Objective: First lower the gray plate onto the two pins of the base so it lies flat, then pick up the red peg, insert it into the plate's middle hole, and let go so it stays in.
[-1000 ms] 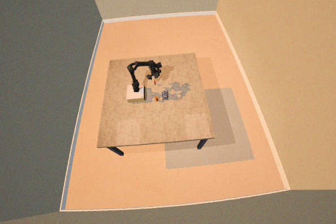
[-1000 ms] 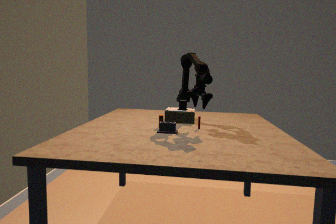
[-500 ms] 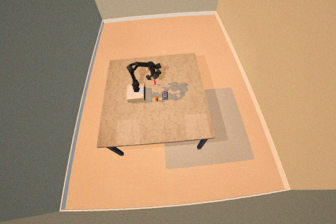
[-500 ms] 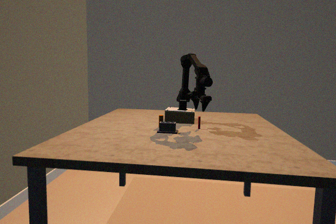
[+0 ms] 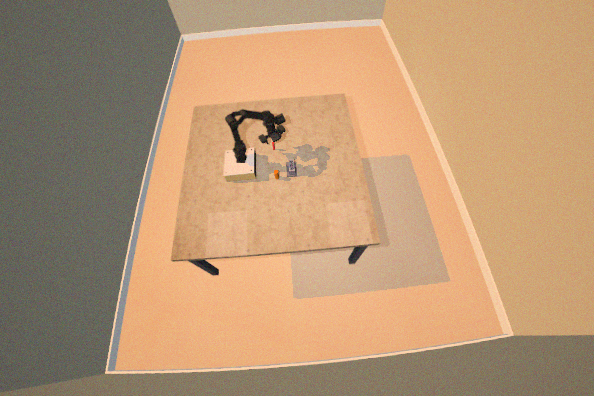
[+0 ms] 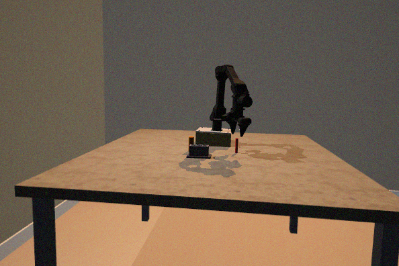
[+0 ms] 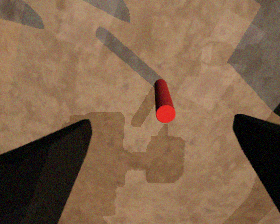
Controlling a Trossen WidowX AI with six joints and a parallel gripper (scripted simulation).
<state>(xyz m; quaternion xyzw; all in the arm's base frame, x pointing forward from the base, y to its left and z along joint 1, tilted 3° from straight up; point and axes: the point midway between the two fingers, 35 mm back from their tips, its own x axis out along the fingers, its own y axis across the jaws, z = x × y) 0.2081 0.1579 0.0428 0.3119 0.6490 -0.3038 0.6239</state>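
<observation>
My gripper tip is now 60 mm above the red peg. From my gripper tip the other things lie so: gray plate: 170 mm to the right, 140 mm ahead, 50 mm below; then base: 170 mm to the right, 140 mm ahead, 90 mm below; then short orange cylinder: 240 mm to the right, 60 mm below, 50 mm ahead.
</observation>
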